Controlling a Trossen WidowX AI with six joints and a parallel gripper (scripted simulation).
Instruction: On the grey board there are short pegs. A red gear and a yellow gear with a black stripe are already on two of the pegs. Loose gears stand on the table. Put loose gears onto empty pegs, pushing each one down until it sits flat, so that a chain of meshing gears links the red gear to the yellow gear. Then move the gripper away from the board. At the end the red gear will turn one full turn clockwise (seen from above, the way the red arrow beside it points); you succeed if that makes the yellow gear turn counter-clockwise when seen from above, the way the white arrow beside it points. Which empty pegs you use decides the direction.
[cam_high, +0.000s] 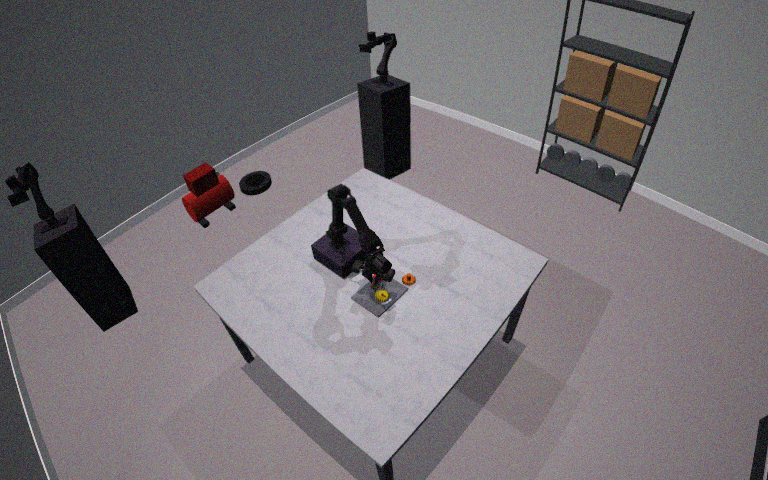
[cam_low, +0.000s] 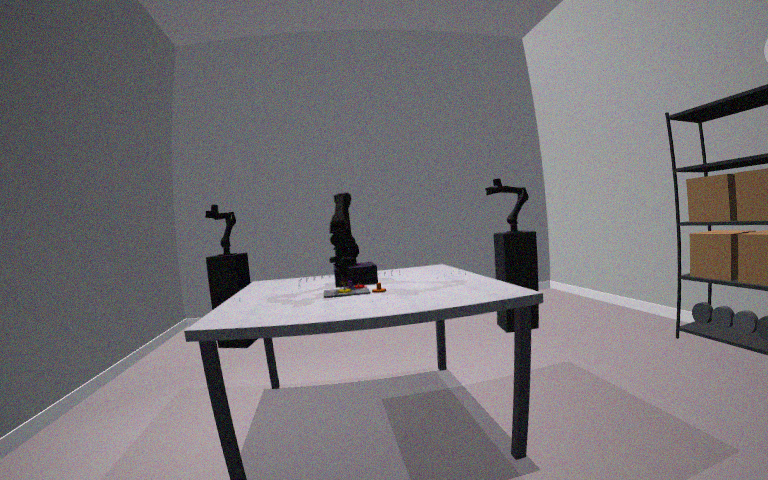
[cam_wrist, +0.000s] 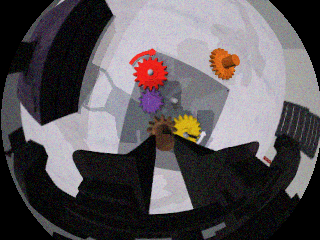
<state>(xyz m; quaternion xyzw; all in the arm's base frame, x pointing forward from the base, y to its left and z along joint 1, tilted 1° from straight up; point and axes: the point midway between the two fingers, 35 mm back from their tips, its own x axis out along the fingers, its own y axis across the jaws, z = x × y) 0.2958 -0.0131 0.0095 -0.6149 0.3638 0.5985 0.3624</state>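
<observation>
My gripper tip is now 30 mm past the purple gear, 30 mm to the right of it and 40 mm above it. Also, from my gripper tip: brown gear (10 mm below); yellow gear (50 mm ahead, 50 mm below); red gear (50 mm behind, 60 mm to the left, 50 mm below).
</observation>
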